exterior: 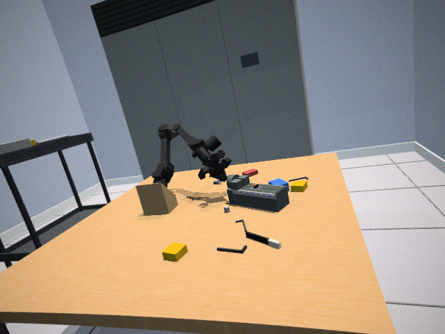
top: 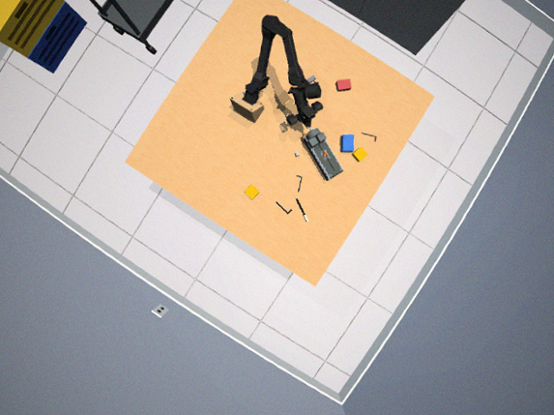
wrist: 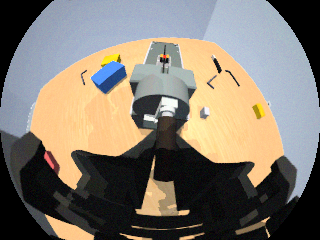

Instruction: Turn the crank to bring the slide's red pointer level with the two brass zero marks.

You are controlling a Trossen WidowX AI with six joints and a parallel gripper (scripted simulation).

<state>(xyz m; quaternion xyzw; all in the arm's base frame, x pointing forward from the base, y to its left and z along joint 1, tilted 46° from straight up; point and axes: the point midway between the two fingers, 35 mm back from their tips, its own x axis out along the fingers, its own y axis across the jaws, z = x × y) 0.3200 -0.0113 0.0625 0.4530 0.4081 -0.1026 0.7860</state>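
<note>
Right now the dark crank handle is 1 cm behind my gripper tip, 1 cm to the left of it and 2 cm above it. The rest, counted from my gripper tip: small grey cube 1 cm ahead, 13 cm to the right, 8 cm below; then blue block 23 cm ahead, 5 cm to the left, 8 cm below; then red pointer 14 cm ahead, 8 cm to the right, 1 cm below.
</note>
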